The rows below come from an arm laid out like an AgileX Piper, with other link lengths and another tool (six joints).
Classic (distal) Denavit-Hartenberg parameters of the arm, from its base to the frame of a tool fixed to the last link. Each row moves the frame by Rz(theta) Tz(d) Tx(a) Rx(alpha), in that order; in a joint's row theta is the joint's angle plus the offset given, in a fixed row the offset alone. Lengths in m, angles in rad.
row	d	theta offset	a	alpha
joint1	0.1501	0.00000	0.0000	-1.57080
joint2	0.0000	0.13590	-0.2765	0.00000
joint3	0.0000	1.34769	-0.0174	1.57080
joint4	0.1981	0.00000	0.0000	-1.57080
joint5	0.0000	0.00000	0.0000	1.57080
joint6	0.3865	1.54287	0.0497	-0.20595
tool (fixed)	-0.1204	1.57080	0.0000	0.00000
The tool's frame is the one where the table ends.
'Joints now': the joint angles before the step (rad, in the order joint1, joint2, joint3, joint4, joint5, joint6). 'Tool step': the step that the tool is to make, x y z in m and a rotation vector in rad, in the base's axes. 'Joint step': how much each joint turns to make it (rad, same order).
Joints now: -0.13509 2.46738 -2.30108 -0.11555 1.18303 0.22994
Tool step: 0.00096 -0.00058 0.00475 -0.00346 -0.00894 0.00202
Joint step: 0.00001 -0.00954 -0.00002 -0.00161 0.00002 -0.00201
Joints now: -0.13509 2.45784 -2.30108 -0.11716 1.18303 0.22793
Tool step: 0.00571 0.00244 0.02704 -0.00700 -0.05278 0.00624
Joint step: 0.00624 -0.05324 0.00001 0.00001 -0.00001 0.00000
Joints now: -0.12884 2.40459 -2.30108 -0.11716 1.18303 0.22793
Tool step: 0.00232 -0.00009 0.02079 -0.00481 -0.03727 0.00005
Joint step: 0.00048 -0.04125 -0.00003 0.00001 0.00373 -0.00001
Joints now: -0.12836 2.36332 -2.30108 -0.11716 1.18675 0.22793
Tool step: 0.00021 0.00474 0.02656 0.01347 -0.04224 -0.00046
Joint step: -0.00001 -0.05341 0.00000 0.01872 0.01331 -0.00001
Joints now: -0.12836 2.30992 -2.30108 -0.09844 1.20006 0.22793
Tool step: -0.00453 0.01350 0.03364 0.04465 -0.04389 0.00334
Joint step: 0.00000 -0.06931 -0.00011 0.04997 0.03167 -0.00001
